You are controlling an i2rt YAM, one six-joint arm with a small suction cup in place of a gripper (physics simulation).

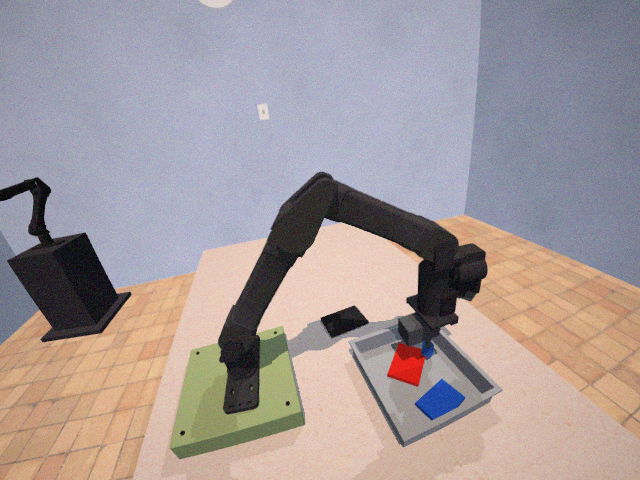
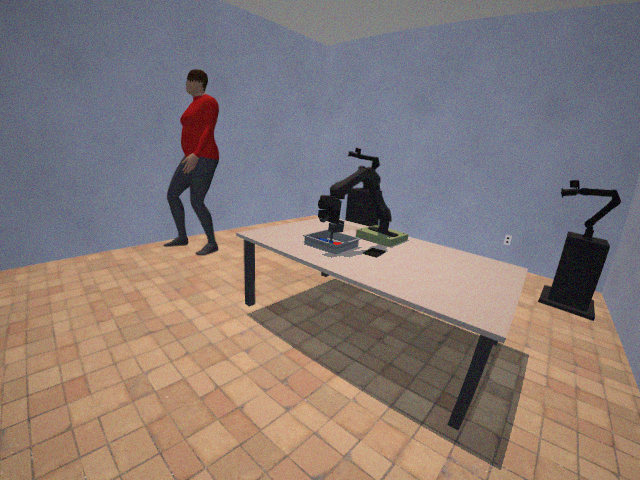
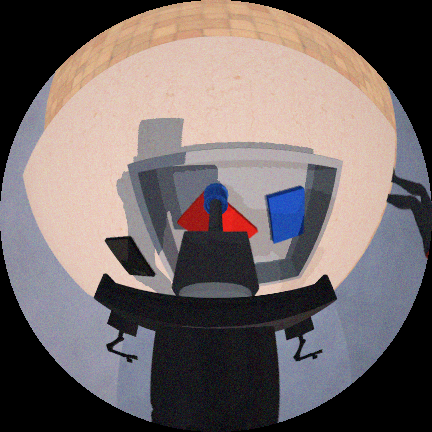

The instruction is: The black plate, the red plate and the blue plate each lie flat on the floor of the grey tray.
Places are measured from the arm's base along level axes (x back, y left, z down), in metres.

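Where they show: end effector, tool point: point(image 1: 427, 352) point(image 3: 215, 193); arm's base, origin of the base link: point(image 1: 244, 370) point(image 2: 382, 232).
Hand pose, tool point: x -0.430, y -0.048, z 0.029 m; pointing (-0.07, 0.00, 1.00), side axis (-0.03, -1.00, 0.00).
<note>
Things, the pixels of their top centre, and the offset from my tool point.
- grey tray, middle of its top: point(image 3: 247, 244) point(image 1: 417, 363) point(image 2: 332, 236) dx +0.053, dy -0.042, dz -0.031 m
- red plate, middle of its top: point(image 3: 218, 227) point(image 1: 408, 361) dx +0.054, dy -0.006, dz +0.006 m
- blue plate, middle of its top: point(image 3: 288, 218) point(image 1: 440, 400) dx +0.036, dy -0.113, dz +0.006 m
- black plate, middle of its top: point(image 3: 128, 259) point(image 1: 344, 319) point(image 2: 374, 251) dx +0.157, dy +0.187, dz +0.010 m
The grey tray point(image 1: 409, 419) point(image 2: 318, 243) point(image 3: 250, 177) stands on the table to the right of the arm. The red plate point(image 1: 407, 365) point(image 3: 193, 217) lies flat on the tray floor near its middle. The blue plate point(image 1: 440, 399) point(image 3: 285, 213) lies flat nearer the tray's front end. The black plate point(image 1: 344, 320) point(image 2: 374, 251) point(image 3: 128, 255) lies flat on the table outside the tray, by its far left corner. My suction cup point(image 1: 428, 351) point(image 3: 215, 195) points down inside the tray at the far corner of the red plate, holding nothing. I cannot tell if it touches.
The arm stands on a green base plate point(image 1: 204, 419) point(image 2: 382, 235) at the table's left. A person in a red top point(image 2: 196, 157) walks on the floor far from the table. A black stand point(image 1: 94, 290) sits on the floor at the left.
</note>
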